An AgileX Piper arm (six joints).
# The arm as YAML. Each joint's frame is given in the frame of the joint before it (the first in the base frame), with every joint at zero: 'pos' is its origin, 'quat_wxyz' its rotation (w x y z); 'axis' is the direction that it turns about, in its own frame. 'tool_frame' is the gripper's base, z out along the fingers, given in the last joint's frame.
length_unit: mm
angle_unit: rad
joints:
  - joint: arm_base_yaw
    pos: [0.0, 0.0, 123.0]
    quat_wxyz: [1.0, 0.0, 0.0, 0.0]
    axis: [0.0, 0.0, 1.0]
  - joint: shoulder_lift
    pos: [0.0, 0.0, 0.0]
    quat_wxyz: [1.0, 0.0, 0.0, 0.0]
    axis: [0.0, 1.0, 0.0]
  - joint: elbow
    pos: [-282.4, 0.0, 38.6]
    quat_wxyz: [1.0, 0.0, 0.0, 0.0]
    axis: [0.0, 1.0, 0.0]
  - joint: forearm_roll
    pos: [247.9, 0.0, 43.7]
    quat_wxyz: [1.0, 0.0, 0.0, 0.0]
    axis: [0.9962, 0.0, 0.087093]
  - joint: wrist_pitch
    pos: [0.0, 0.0, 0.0]
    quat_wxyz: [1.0, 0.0, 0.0, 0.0]
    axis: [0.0, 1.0, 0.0]
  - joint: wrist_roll
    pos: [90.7, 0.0, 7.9]
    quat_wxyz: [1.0, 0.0, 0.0, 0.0]
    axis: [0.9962, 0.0, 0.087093]
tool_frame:
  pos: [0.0, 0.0, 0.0]
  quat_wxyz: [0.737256, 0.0, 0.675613, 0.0]
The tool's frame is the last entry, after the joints.
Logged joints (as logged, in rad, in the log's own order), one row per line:
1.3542 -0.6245 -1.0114 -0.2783 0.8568 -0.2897
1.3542 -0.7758 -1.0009 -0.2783 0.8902 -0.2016
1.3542 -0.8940 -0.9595 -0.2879 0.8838 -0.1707
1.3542 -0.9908 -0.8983 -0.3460 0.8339 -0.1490
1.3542 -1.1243 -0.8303 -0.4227 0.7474 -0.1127
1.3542 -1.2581 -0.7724 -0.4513 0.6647 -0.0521
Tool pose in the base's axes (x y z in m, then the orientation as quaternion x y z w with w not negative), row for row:
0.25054 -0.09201 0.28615 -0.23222 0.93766 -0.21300 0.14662
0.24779 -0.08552 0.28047 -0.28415 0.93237 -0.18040 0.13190
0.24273 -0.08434 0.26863 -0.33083 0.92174 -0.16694 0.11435
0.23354 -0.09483 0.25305 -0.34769 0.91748 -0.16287 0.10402
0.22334 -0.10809 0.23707 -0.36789 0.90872 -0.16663 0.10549
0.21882 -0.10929 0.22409 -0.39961 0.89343 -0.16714 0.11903
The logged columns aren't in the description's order. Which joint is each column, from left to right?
Columns, left to right: shoulder_lift, wrist_roll, elbow, arm_base_yaw, wrist_pitch, forearm_roll.
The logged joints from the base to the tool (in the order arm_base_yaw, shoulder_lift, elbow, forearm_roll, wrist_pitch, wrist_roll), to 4 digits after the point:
-0.2783 1.3542 -1.0114 -0.2897 0.8568 -0.6245
-0.2783 1.3542 -1.0009 -0.2016 0.8902 -0.7758
-0.2879 1.3542 -0.9595 -0.1707 0.8838 -0.8940
-0.3460 1.3542 -0.8983 -0.1490 0.8339 -0.9908
-0.4227 1.3542 -0.8303 -0.1127 0.7474 -1.1243
-0.4513 1.3542 -0.7724 -0.0521 0.6647 -1.2581

